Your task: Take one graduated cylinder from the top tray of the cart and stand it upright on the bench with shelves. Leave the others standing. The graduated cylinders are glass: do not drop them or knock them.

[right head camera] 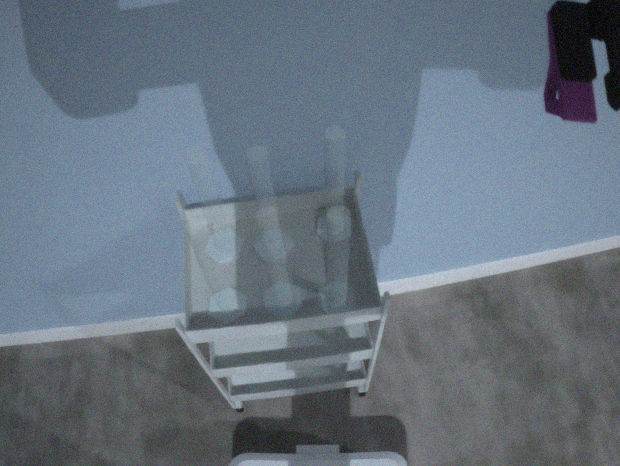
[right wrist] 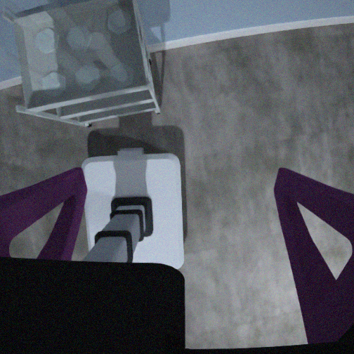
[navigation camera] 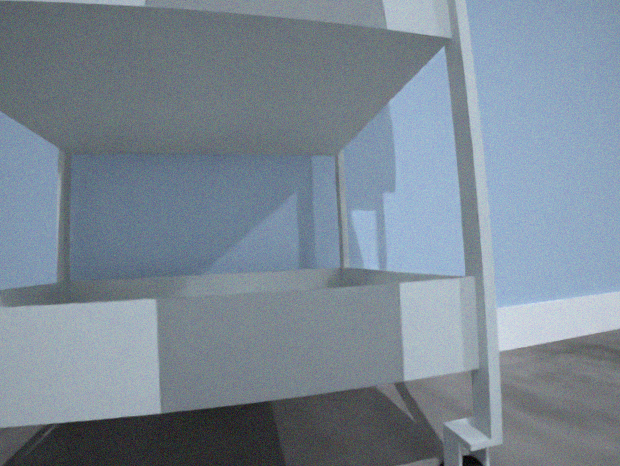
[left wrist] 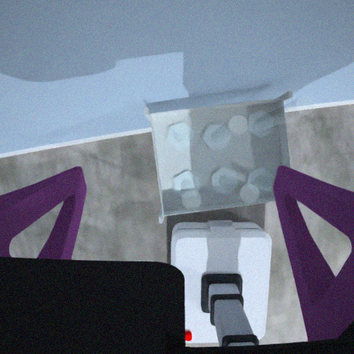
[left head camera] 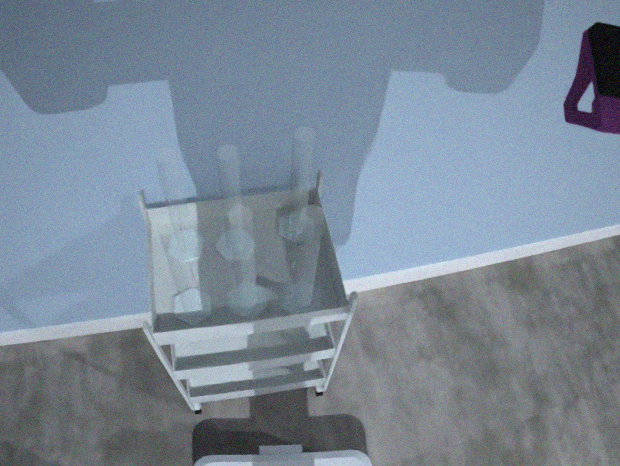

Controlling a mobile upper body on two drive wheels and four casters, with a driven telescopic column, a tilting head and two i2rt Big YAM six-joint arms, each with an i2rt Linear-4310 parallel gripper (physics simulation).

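Places are measured from the left arm's base along level axes (x ahead, y left, z up), in metres.
Pixels of known places: right gripper, between the fingertips: (right head camera: 606, 108) (left head camera: 615, 119).
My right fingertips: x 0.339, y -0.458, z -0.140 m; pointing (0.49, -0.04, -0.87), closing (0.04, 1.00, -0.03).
Observation:
Ahead of a thing's pixels: the offset from my right fingertips to its top centre. "spot": to the spot under its first point.
Several clear glass graduated cylinders {dz -0.517, dx +0.478, dy +0.177 m} (left head camera: 303, 160) (right head camera: 335, 160) (left wrist: 217, 136) (right wrist: 88, 76) stand upright on hexagonal feet in two rows in the top tray of the pale grey cart (left head camera: 210, 331) (right head camera: 240, 331) (left wrist: 156, 165) (right wrist: 100, 97) (navigation camera: 468, 200). Their outlines are faint and overlap. My left gripper (left wrist: 179, 176) is open and empty, with the tray seen between and beyond its purple fingers. My right gripper (right wrist: 180, 178) is open and empty, off to the right of the cart; one purple finger (left head camera: 608, 115) (right head camera: 576, 102) shows at the right edge of both head views. The bench with shelves does not show.
A blue wall (left head camera: 451, 175) (right head camera: 491, 175) (navigation camera: 546, 150) with a white baseboard {spot: dz -1.444, dx +0.687, dy -0.471 m} (left head camera: 451, 265) (navigation camera: 556, 320) stands behind the cart. My white wheeled base (left head camera: 240, 459) (left wrist: 190, 260) (right wrist: 165, 225) is close to the cart's near side. The cart's upright corners rise above the tray rim.

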